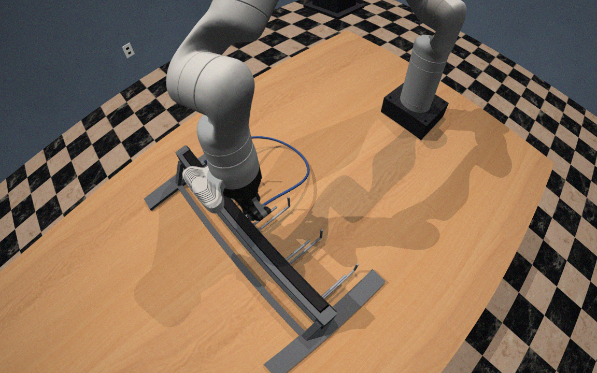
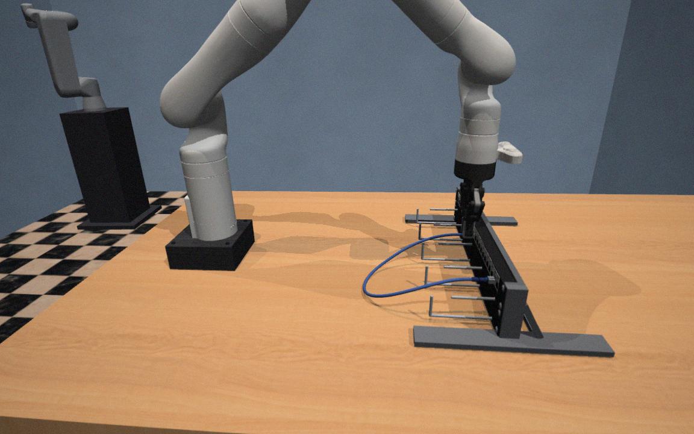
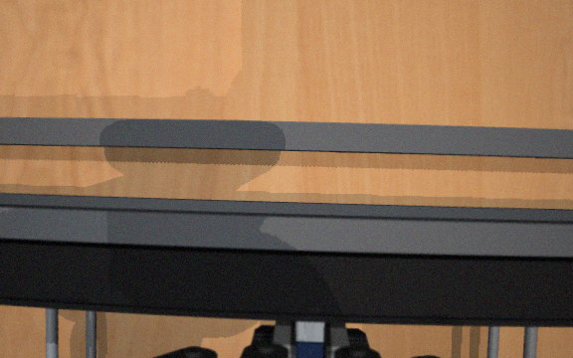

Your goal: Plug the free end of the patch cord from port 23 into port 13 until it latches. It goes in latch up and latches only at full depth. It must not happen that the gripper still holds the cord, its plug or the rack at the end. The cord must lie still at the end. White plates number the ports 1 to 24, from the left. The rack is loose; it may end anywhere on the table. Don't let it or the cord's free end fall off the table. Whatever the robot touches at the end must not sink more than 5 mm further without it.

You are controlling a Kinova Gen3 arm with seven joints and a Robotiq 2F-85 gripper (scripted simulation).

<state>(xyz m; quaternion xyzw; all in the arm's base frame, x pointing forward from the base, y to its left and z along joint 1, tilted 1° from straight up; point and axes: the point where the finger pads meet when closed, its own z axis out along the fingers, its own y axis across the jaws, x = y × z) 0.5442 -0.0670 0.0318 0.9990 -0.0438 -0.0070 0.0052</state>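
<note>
My gripper is now 1 cm short of the plug and 1 cm above it.
</note>
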